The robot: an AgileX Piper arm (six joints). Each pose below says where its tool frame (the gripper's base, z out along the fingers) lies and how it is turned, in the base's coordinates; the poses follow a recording.
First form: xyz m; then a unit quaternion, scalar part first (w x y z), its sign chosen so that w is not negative.
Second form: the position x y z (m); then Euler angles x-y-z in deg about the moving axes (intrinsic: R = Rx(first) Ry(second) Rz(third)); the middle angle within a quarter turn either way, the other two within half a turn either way. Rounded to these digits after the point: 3 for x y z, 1 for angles.
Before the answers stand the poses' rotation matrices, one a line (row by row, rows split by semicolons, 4 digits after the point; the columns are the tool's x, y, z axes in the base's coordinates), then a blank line. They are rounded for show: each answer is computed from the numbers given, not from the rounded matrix.
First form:
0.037, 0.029, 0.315, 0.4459, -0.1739, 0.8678, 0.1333
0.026, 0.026, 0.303, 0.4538, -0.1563, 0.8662, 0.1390
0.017, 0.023, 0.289, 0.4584, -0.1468, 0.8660, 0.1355
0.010, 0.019, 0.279, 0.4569, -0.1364, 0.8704, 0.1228
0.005, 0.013, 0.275, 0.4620, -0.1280, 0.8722, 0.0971
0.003, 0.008, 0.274, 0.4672, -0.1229, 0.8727, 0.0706
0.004, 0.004, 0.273, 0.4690, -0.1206, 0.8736, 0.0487
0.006, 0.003, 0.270, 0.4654, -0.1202, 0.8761, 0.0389
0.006, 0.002, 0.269, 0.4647, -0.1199, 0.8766, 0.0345
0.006, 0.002, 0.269, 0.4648, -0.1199, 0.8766, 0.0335
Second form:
-0.5418 -0.4207 0.7276; -0.1830 0.9040 0.3865; -0.8203 0.0763 -0.5668
-0.5393 -0.3969 0.7427; -0.1446 0.9125 0.3827; -0.8296 0.0989 -0.5495
-0.5366 -0.3785 0.7542; -0.1300 0.9202 0.3693; -0.8337 0.1001 -0.5430
-0.5453 -0.3496 0.7618; -0.1252 0.9326 0.3384; -0.8288 0.0891 -0.5523
-0.5403 -0.3130 0.7811; -0.1336 0.9484 0.2877; -0.8308 0.0511 -0.5543
-0.5332 -0.2805 0.7981; -0.1485 0.9598 0.2381; -0.8328 0.0084 -0.5535
-0.5310 -0.2564 0.8076; -0.1650 0.9662 0.1982; -0.8311 -0.0280 -0.5554
-0.5380 -0.2468 0.8060; -0.1744 0.9681 0.1800; -0.8247 -0.0437 -0.5638
-0.5393 -0.2423 0.8065; -0.1782 0.9689 0.1719; -0.8230 -0.0510 -0.5657
-0.5392 -0.2414 0.8069; -0.1791 0.9690 0.1702; -0.8229 -0.0527 -0.5657

0.037, 0.029, 0.315, -145.7, 46.7, 142.2
0.026, 0.026, 0.303, -145.1, 48.0, 143.6
0.017, 0.023, 0.289, -145.8, 49.0, 144.8
0.010, 0.019, 0.279, -148.5, 49.6, 147.3
0.005, 0.013, 0.275, -152.6, 51.4, 149.9
0.003, 0.008, 0.274, -156.7, 53.0, 152.3
0.004, 0.004, 0.273, -160.4, 53.9, 154.2
0.006, 0.003, 0.270, -162.3, 53.7, 155.4
0.006, 0.002, 0.269, -163.1, 53.8, 155.8
0.006, 0.002, 0.269, -163.3, 53.8, 155.9

